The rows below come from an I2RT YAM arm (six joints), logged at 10 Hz.
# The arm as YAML. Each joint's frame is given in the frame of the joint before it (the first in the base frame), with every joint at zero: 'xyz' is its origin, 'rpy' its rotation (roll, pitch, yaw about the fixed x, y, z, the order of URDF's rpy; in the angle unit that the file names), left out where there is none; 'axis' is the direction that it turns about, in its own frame. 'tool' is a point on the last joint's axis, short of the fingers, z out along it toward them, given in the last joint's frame.
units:
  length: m
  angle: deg
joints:
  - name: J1
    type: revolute
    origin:
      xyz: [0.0, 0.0, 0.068]
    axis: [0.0, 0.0, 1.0]
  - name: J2
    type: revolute
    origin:
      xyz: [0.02, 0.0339, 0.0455]
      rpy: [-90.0, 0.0, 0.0]
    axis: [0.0, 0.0, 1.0]
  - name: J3
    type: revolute
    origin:
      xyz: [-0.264, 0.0, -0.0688]
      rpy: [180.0, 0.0, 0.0]
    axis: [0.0, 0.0, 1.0]
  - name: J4
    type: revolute
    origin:
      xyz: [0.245, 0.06, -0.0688]
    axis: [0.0, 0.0, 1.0]
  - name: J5
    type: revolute
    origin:
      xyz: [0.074, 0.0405, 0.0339]
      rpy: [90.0, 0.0, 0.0]
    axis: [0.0, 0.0, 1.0]
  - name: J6
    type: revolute
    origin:
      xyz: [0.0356, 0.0, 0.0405]
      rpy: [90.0, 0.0, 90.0]
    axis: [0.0, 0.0, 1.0]
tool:
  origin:
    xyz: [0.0, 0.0, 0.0]
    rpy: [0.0, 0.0, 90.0]
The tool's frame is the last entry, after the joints.
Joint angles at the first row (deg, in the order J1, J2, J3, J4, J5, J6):
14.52, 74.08, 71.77, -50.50, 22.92, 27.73
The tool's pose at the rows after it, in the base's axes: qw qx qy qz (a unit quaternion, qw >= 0); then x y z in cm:
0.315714, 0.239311, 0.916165, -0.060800, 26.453, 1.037, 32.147
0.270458, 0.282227, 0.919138, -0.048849, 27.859, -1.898, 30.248
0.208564, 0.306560, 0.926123, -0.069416, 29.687, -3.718, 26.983
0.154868, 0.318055, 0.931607, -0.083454, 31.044, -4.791, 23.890
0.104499, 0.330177, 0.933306, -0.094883, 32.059, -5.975, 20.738
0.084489, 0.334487, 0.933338, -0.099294, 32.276, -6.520, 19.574
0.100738, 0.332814, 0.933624, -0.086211, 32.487, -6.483, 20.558
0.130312, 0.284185, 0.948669, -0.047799, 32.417, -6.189, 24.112
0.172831, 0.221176, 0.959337, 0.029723, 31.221, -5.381, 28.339
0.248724, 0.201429, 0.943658, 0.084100, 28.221, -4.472, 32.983
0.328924, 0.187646, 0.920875, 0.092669, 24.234, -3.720, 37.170
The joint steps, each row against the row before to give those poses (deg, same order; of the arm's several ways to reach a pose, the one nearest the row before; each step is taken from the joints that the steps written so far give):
-9.92, 1.91, -0.02, -1.68, -5.12, 0.74
-6.86, 4.11, -0.05, 0.00, -4.87, 0.00
-3.37, 6.86, 0.00, -0.44, -0.13, 0.02
-1.70, 6.16, 0.00, -0.13, 0.02, 0.09
-1.84, 6.03, 0.00, 0.24, 0.00, 0.08
-0.87, 2.17, 0.00, -0.09, 0.02, -0.15
0.00, -0.94, 1.07, 0.11, -1.20, -0.33
0.00, -3.35, 4.02, -2.95, -4.53, -5.77
0.00, -5.48, 3.02, -2.75, -9.46, -6.07
0.00, -9.20, 0.17, -0.07, -6.01, -0.09
0.00, -9.75, 0.01, -0.04, -0.74, -0.02

